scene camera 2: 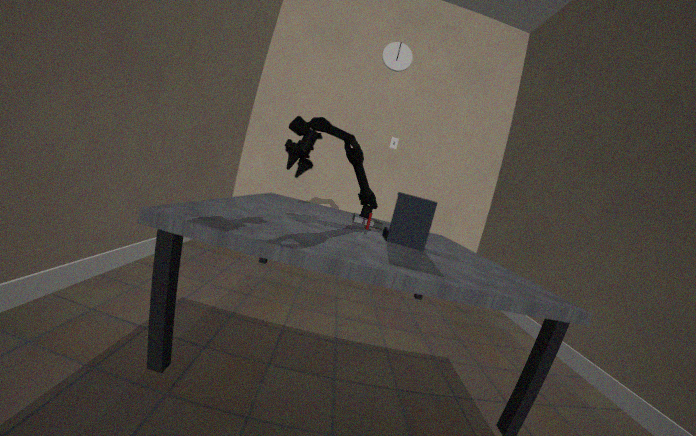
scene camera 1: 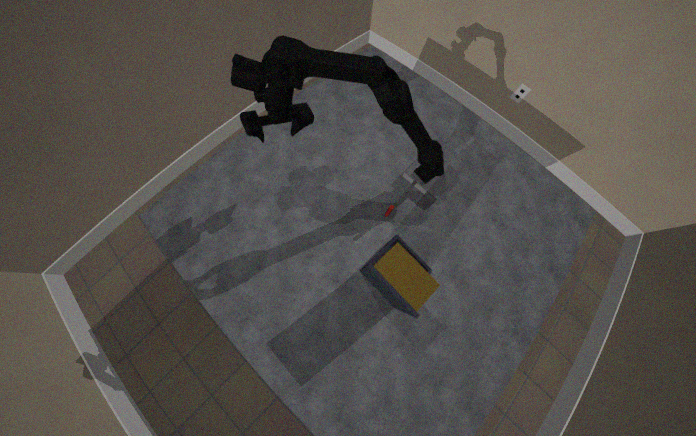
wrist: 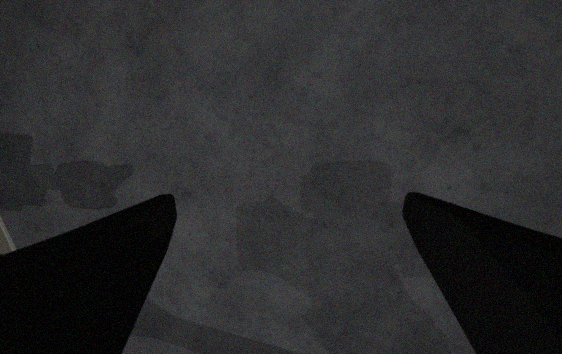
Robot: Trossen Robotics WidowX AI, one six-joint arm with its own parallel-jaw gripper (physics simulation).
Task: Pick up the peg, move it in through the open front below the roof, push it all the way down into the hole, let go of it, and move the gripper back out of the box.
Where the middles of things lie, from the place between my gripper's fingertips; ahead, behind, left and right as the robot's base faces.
Right now my hand is 530 mm to the right of the dark box (scene camera 1: pixel 396 271), 70 mm above it and 60 mm past it.
